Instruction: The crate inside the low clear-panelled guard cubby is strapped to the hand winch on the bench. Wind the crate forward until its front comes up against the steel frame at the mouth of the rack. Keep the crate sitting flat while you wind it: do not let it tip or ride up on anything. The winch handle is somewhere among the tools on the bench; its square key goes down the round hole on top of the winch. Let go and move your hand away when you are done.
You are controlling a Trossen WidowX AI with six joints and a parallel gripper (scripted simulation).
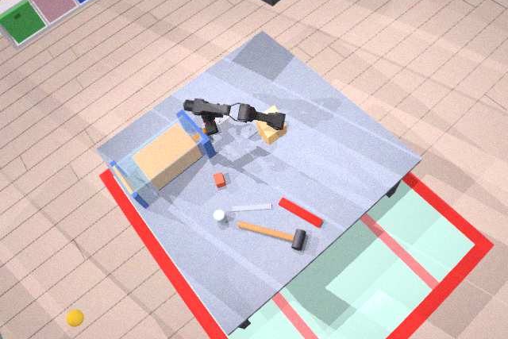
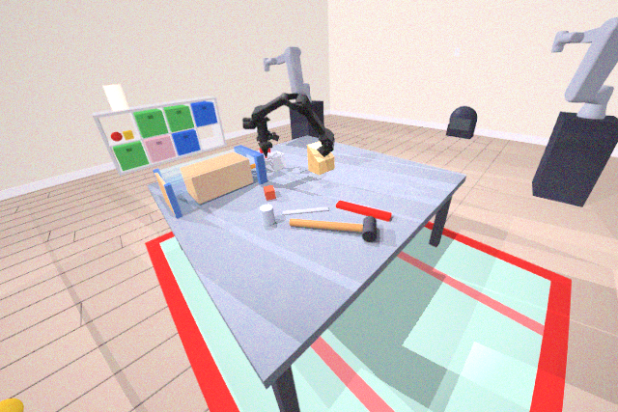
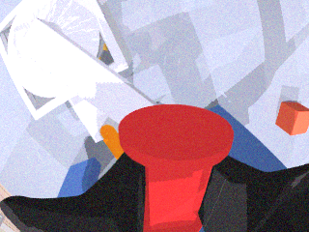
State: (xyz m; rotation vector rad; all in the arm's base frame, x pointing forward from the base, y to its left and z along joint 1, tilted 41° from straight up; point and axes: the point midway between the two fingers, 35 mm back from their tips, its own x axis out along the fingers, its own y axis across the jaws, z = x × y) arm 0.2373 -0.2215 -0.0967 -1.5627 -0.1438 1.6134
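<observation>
Now: gripper tip 40 mm past the white crank handle, 10 mm to the left of it and 10 mm above it. The rest, counted from my gripper tip: white bar 440 mm to the left, 160 mm ahead, 110 mm below; then red knob 20 mm above; then white winch 110 mm behind, 80 mm below, 40 mm to the right.
</observation>
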